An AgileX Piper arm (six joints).
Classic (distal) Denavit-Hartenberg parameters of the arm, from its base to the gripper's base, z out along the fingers. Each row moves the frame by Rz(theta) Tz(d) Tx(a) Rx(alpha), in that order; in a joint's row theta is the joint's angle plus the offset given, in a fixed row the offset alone. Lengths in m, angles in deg.
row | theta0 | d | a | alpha
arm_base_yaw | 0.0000 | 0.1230 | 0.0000 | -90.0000
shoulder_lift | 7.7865 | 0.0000 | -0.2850 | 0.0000
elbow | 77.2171 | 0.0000 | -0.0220 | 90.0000
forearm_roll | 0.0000 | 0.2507 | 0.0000 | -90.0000
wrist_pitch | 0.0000 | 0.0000 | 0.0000 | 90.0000
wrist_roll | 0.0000 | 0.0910 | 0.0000 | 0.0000
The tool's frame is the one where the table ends.
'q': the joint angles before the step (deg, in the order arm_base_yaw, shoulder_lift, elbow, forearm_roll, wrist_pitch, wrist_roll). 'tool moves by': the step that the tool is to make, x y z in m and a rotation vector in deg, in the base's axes. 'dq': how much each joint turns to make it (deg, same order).
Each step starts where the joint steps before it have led.
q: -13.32, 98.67, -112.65, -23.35, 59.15, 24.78
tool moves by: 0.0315, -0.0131, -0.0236, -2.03, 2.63, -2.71
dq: 0.00, 6.99, -4.31, -4.40, 0.25, 2.19
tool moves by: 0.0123, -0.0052, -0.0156, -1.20, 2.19, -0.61
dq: 0.00, 2.65, -0.43, -1.96, -0.25, 0.36
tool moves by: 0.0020, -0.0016, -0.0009, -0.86, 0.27, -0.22
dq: 0.00, 0.55, -0.49, -0.92, 0.00, -0.01
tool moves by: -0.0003, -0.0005, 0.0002, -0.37, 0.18, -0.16
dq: 0.00, 0.01, -0.01, -0.43, 0.11, 0.00
